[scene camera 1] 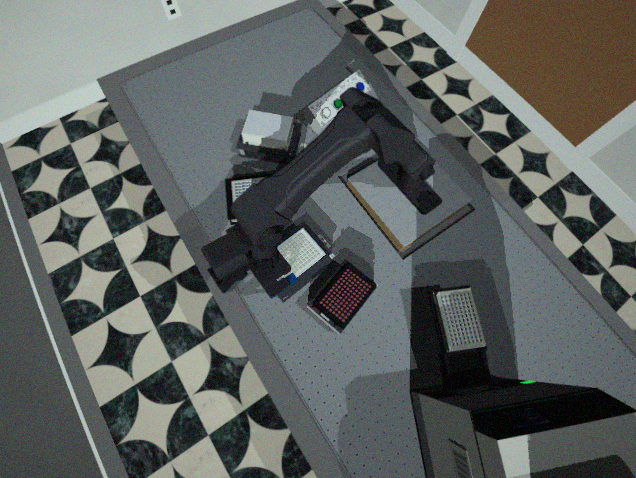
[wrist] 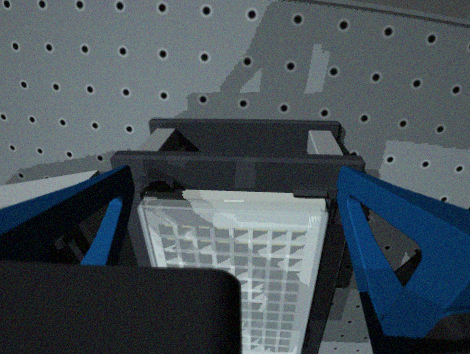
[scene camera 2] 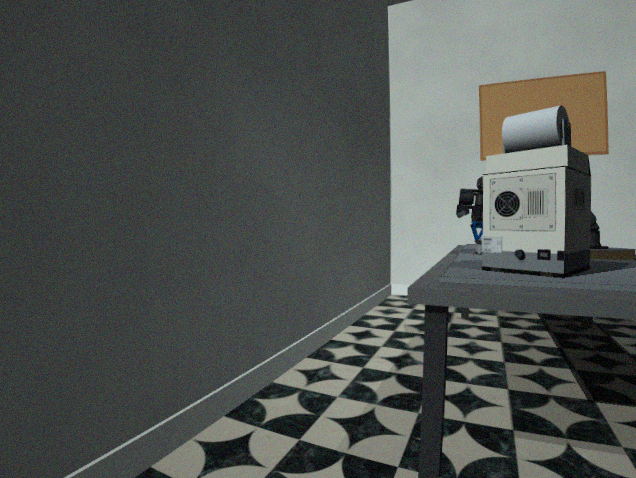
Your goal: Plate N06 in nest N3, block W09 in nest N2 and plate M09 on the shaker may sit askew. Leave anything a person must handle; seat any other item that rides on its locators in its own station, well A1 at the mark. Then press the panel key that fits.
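Observation:
My gripper [scene camera 1: 281, 267] [scene camera 2: 478, 240] [wrist: 235, 177] is open, with its blue fingers either side of a pale, clear-walled plate [scene camera 1: 303, 250] [wrist: 270, 215] in a black holder [wrist: 240, 172]. Nothing is gripped. Part of the plate is hidden by the dark wrist part in the wrist view. A narrow dark gap shows at its upper left corner; whether it is fully seated I cannot tell. A dark plate with red wells [scene camera 1: 345, 295] sits beside it. A white-welled plate [scene camera 1: 240, 189] lies partly under the arm. Labels are unreadable. The panel [scene camera 1: 326, 112] shows a green key [scene camera 1: 337, 103] and a blue key [scene camera 1: 360, 86].
A silver-grey plate [scene camera 1: 461, 319] rests on the black carrier of a large instrument [scene camera 1: 447, 426] [scene camera 2: 524, 205]. A white-topped box [scene camera 1: 267, 125] stands near the panel. A wood-edged frame [scene camera 1: 377, 218] lies by the arm's base. The table edge [scene camera 1: 197, 241] runs below the wrist.

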